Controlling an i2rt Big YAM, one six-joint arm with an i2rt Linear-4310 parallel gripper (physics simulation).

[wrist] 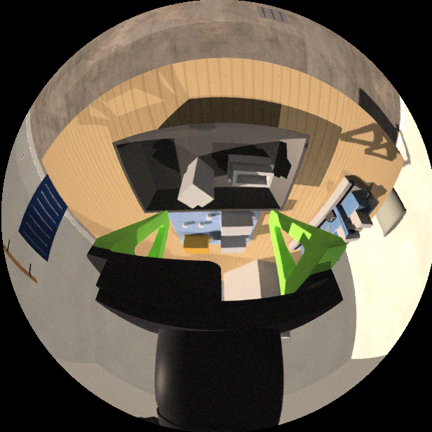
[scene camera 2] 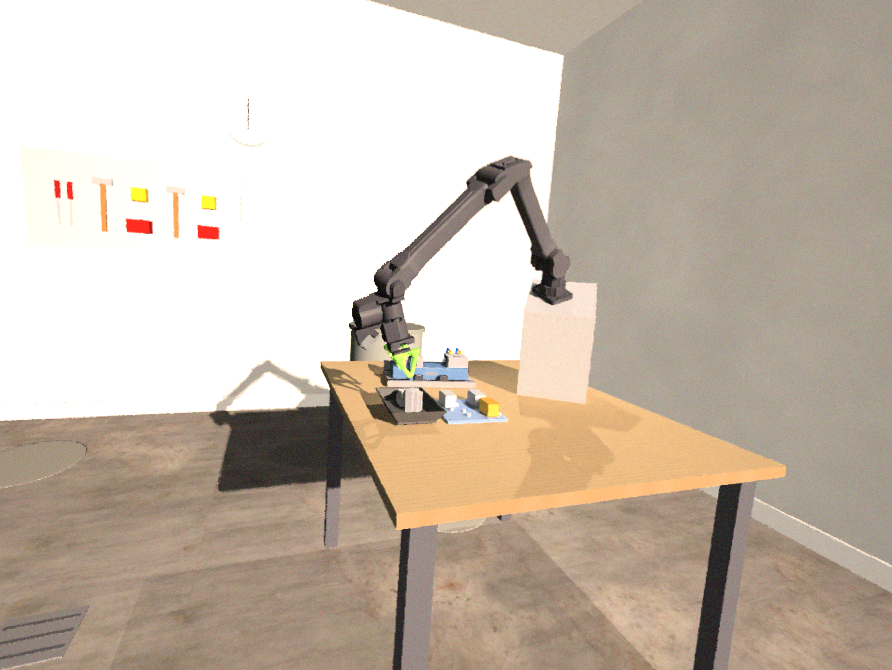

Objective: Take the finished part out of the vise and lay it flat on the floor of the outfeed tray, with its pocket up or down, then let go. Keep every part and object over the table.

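Pixels of known places: gripper, fingertip midpoint: [scene camera 2: 406, 372]; arm's base, origin of the base link: [scene camera 2: 552, 294].
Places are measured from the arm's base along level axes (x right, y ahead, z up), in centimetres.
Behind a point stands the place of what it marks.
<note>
My gripper [scene camera 2: 409, 375] @[y 55.5, x -15.2, z -22.3 cm] [wrist: 218, 215] is open and empty above the dark outfeed tray [scene camera 2: 418, 420] @[y 55.4, x -26.7, z -31.8 cm] [wrist: 215, 131]. Two grey blocks rest inside the tray. One grey block [scene camera 2: 413, 400] @[y 54.5, x -19.5, z -28.8 cm] [wrist: 196, 186] is turned at an angle in the wrist view, looks tall in the scene view and does not appear to lie flat. The other grey block [wrist: 242, 163] sits to its right in the wrist view and shows a rectangular pocket. I cannot tell for certain which one is the finished part. The blue vise [scene camera 2: 432, 372] @[y 37.0, x 11.9, z -29.0 cm] [wrist: 339, 218] stands behind the tray in the scene view.
A light blue plate [scene camera 2: 461, 419] @[y 43.1, x -25.8, z -32.6 cm] [wrist: 208, 229] beside the tray carries grey blocks, small pegs and an orange block [scene camera 2: 489, 407] @[y 34.8, x -25.2, z -30.0 cm] [wrist: 196, 243]. A tall pale pedestal [scene camera 2: 553, 353] @[y 4.5, x -10.1, z -18.4 cm] [wrist: 242, 282] bears the arm. The table edge [scene camera 2: 360, 447] @[y 71.2, x -33.1, z -34.9 cm] runs close along the tray's outer side.
</note>
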